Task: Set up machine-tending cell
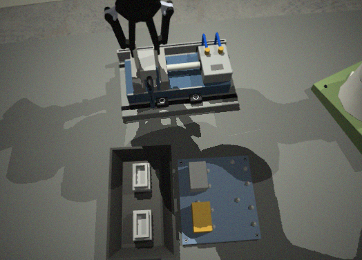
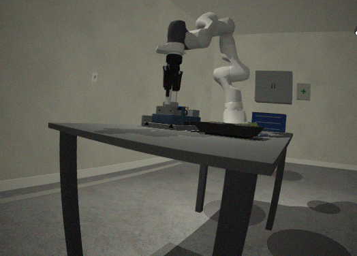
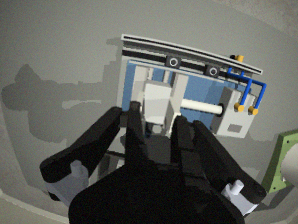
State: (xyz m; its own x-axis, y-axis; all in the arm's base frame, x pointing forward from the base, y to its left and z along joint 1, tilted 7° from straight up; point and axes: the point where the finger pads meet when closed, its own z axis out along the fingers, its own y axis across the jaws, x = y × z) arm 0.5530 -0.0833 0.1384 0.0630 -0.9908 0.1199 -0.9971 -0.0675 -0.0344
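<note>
The fixed jaw lies 30 mm ahead of my hand and 60 mm below it. The rest, counted from my hand: work stop (50 mm to the left, 50 mm below); then moving jaw (40 mm behind, 60 mm below); then vise (70 mm behind, 100 mm below).
</note>
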